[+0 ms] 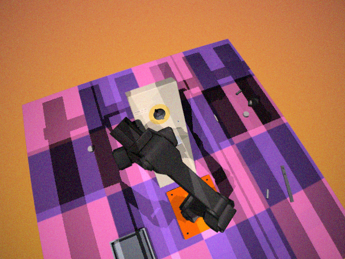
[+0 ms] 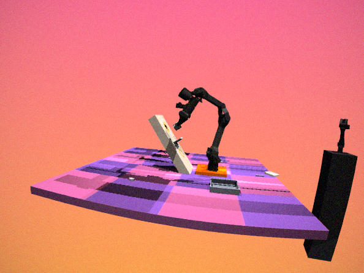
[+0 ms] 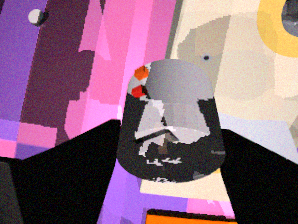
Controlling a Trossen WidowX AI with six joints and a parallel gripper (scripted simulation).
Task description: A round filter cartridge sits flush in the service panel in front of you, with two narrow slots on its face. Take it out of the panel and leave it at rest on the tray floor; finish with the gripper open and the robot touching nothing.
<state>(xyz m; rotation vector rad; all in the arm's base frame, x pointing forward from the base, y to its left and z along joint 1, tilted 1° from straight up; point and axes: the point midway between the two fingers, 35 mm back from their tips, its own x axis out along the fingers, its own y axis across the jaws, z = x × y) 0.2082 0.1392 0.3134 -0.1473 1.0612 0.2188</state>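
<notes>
My gripper tip is 34 cm past the grey tray, 30 cm above it and 13 cm to the right of it. From my gripper tip the other things lie so: round pale filter cartridge right at my gripper tip.
</notes>
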